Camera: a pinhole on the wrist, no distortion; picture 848 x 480 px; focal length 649.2 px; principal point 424.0 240.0 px. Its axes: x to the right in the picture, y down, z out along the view. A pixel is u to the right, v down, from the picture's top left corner.
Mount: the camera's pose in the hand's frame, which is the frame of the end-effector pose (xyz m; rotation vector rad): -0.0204 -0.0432 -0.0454 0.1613 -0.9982 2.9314
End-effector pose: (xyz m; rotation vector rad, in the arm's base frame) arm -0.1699 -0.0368 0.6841 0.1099 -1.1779 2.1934
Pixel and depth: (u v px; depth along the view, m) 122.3 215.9 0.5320
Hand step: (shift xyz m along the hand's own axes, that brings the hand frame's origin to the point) 0.2720 -0.3536 0.3579
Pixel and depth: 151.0 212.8 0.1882
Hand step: 0.0749 -0.1522 0.0988
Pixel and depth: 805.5 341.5 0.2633
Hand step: -0.1547 -0.2358 0.1542
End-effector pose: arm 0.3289 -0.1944 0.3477 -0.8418 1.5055 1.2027
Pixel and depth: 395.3 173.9 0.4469
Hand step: 0.0406 -0.2801 0.3319
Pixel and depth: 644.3 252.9 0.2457
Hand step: -0.0827 -0.1966 0.1544
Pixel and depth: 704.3 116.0 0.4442
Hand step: -0.1670 -0.2462 0.3772
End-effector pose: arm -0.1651 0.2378 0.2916 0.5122 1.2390 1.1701
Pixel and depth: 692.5 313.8 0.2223
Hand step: -0.0946 -0.1985 0.1246
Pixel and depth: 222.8 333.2 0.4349
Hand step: 0.1461 -0.3588 0.2442
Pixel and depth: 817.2 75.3 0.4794
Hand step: -0.2593 -0.2381 0.4382
